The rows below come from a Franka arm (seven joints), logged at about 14 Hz.
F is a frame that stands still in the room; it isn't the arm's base.
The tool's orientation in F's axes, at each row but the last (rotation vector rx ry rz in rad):
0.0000, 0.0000, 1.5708
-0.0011, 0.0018, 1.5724
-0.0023, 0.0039, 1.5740
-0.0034, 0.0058, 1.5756
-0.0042, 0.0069, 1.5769
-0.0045, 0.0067, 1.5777
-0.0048, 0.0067, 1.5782
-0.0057, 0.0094, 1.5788
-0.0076, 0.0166, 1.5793
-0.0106, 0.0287, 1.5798
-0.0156, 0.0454, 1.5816
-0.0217, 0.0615, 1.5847
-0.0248, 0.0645, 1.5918
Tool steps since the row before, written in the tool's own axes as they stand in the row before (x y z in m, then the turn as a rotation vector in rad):
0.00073, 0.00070, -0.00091, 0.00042, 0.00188, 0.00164
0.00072, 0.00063, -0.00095, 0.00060, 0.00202, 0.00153
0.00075, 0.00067, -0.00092, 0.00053, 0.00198, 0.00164
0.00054, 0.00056, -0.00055, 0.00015, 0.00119, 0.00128
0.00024, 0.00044, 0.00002, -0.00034, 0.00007, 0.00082
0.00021, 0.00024, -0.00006, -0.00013, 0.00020, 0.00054
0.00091, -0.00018, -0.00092, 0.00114, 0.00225, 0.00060
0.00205, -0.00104, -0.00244, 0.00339, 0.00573, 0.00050
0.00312, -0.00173, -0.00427, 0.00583, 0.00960, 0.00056
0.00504, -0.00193, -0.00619, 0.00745, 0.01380, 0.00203
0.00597, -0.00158, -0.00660, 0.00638, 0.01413, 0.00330
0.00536, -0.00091, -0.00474, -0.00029, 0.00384, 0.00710
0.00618, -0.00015, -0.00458, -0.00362, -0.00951, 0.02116
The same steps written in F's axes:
-0.00070, 0.00073, -0.00091, -0.00188, 0.00042, 0.00164
-0.00063, 0.00072, -0.00095, -0.00202, 0.00060, 0.00153
-0.00067, 0.00074, -0.00092, -0.00198, 0.00053, 0.00164
-0.00056, 0.00053, -0.00055, -0.00119, 0.00015, 0.00128
-0.00044, 0.00024, 0.00002, -0.00007, -0.00033, 0.00082
-0.00024, 0.00021, -0.00006, -0.00020, -0.00013, 0.00054
0.00017, 0.00090, -0.00093, -0.00226, 0.00113, 0.00059
0.00102, 0.00203, -0.00246, -0.00576, 0.00335, 0.00048
0.00168, 0.00307, -0.00433, -0.00965, 0.00576, 0.00053
0.00181, 0.00490, -0.00634, -0.01384, 0.00737, 0.00200
0.00139, 0.00573, -0.00685, -0.01414, 0.00635, 0.00332
0.00071, 0.00511, -0.00504, -0.00366, 0.00003, 0.00720
-0.00010, 0.00591, -0.00492, 0.01011, -0.00221, 0.02108

